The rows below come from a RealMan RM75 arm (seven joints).
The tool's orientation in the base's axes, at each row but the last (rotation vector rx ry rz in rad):
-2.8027, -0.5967, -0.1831
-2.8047, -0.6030, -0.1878
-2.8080, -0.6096, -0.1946
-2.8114, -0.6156, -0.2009
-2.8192, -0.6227, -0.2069
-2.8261, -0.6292, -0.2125
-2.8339, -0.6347, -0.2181
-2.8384, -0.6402, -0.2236
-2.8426, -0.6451, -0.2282
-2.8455, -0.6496, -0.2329
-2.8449, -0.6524, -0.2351
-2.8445, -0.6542, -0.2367
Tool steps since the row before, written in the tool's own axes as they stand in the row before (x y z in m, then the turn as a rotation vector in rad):
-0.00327, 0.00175, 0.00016, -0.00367, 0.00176, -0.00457
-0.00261, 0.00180, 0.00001, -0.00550, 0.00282, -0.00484
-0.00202, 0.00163, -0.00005, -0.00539, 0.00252, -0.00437
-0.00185, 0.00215, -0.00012, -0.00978, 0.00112, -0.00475
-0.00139, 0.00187, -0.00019, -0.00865, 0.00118, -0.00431
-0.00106, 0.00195, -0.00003, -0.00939, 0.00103, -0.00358
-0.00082, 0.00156, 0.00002, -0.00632, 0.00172, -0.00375
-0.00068, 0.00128, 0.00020, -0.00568, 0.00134, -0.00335
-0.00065, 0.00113, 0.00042, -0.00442, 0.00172, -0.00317
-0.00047, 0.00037, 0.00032, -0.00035, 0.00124, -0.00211
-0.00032, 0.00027, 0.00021, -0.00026, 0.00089, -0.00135
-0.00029, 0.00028, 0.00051, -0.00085, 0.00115, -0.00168
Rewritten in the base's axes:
-0.00223, -0.00274, -0.00114, -0.00290, -0.00426, 0.00330
-0.00161, -0.00258, -0.00089, -0.00413, -0.00597, 0.00299
-0.00114, -0.00223, -0.00069, -0.00413, -0.00553, 0.00262
-0.00076, -0.00264, -0.00070, -0.00871, -0.00612, 0.00247
-0.00046, -0.00224, -0.00047, -0.00763, -0.00561, 0.00225
-0.00011, -0.00214, -0.00056, -0.00829, -0.00558, 0.00144
-0.00005, -0.00170, -0.00047, -0.00526, -0.00500, 0.00206
-0.00003, -0.00135, -0.00056, -0.00482, -0.00431, 0.00187
-0.00004, -0.00116, -0.00073, -0.00351, -0.00409, 0.00188
-0.00022, -0.00044, -0.00047, 0.00001, -0.00174, 0.00175
-0.00014, -0.00032, -0.00031, 0.00002, -0.00121, 0.00110
-0.00008, -0.00024, -0.00060, -0.00042, -0.00177, 0.00125

